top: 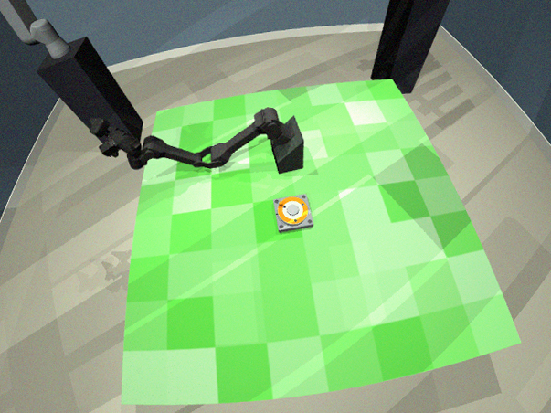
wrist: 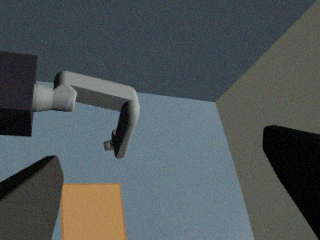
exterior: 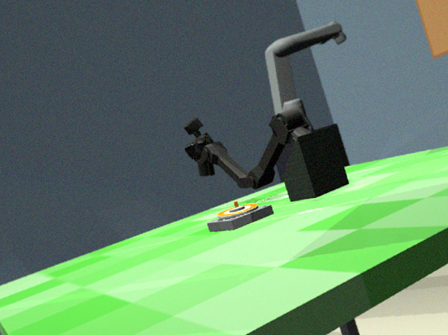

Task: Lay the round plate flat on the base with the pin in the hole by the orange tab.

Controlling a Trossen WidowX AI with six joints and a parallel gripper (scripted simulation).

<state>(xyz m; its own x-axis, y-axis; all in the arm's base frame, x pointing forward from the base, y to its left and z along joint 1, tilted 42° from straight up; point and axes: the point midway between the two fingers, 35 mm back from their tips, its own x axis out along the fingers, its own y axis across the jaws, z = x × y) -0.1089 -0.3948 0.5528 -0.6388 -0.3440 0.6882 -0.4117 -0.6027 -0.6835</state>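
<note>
Now: gripper tip 65 cm to the right of the grey square base, 40 cm short of it and 26 cm above it.
</note>
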